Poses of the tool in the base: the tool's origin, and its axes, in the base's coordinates. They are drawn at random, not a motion.
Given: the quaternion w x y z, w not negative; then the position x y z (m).
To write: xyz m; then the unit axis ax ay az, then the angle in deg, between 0 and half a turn. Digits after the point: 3 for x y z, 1 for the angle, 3 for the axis.
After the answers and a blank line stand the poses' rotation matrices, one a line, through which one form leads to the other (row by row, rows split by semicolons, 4 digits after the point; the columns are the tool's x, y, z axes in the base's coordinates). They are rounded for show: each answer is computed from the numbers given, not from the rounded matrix.
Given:
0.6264 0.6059 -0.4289 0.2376 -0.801 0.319 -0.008
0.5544 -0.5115 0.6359 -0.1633 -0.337 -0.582 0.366
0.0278 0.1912 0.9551 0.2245 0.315 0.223 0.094
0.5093 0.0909 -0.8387 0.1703 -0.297 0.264 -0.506
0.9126 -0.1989 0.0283 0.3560 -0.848 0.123 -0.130
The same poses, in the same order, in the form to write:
-0.801 0.319 -0.008 0.777 -0.550 0.305 102.4
-0.337 -0.582 0.366 -0.615 0.764 -0.196 112.7
0.315 0.223 0.094 0.191 0.955 0.225 176.8
-0.297 0.264 -0.506 0.106 -0.975 0.198 118.8
-0.848 0.123 -0.130 -0.487 0.069 0.871 48.3

0.5191 -0.8175 -0.2494; -0.2221 0.1528 -0.9630; 0.8253 0.5553 -0.1022
0.1380 -0.4694 0.8721; -0.8316 0.4234 0.3595; -0.5380 -0.7748 -0.3320
-0.9253 0.3528 0.1390; 0.3777 0.8261 0.4182; 0.0327 0.4395 -0.8976
-0.4647 -0.3259 -0.8233; 0.0210 0.9255 -0.3782; 0.8852 -0.1931 -0.4233
0.7449 -0.6611 -0.0900; 0.6386 0.6674 0.3832; -0.1933 -0.3429 0.9193

